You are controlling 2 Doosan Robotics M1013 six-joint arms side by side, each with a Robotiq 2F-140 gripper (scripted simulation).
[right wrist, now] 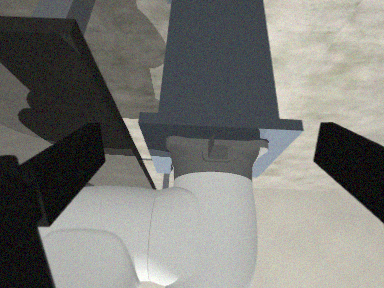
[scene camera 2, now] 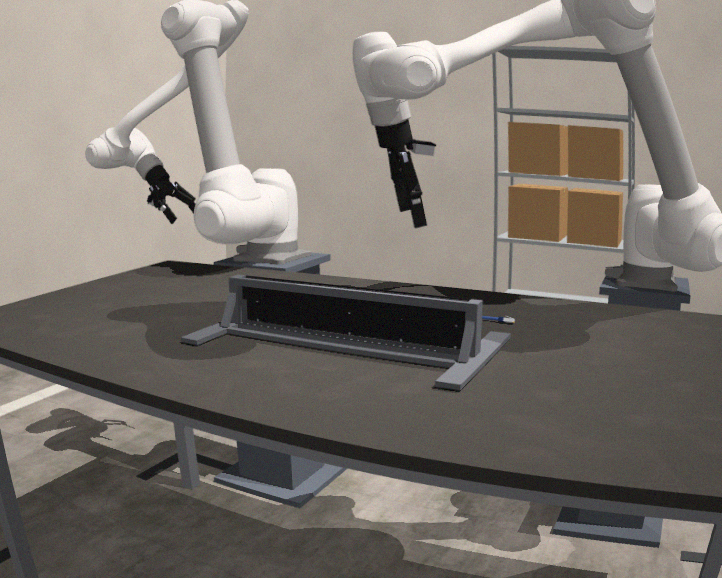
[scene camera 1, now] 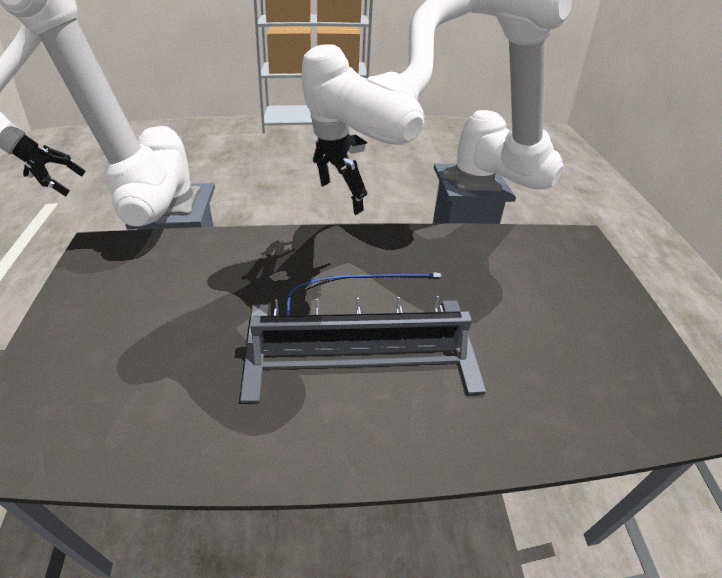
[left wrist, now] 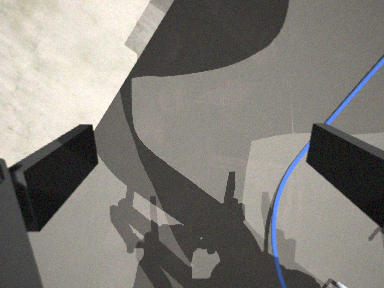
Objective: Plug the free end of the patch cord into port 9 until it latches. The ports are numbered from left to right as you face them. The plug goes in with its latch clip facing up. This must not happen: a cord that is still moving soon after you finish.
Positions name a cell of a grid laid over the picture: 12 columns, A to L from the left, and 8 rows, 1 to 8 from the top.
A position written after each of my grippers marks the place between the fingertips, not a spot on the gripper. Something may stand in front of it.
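Observation:
Arm pedestal (scene camera 2: E7) visible, also in the right wrist view (right wrist: G2). My left gripper (scene camera 2: G4) visible, also in the left wrist view (left wrist: G4) and scene camera 1 (scene camera 1: F3). My right gripper (scene camera 1: B3) visible, also in scene camera 2 (scene camera 2: D4) and the right wrist view (right wrist: G4).

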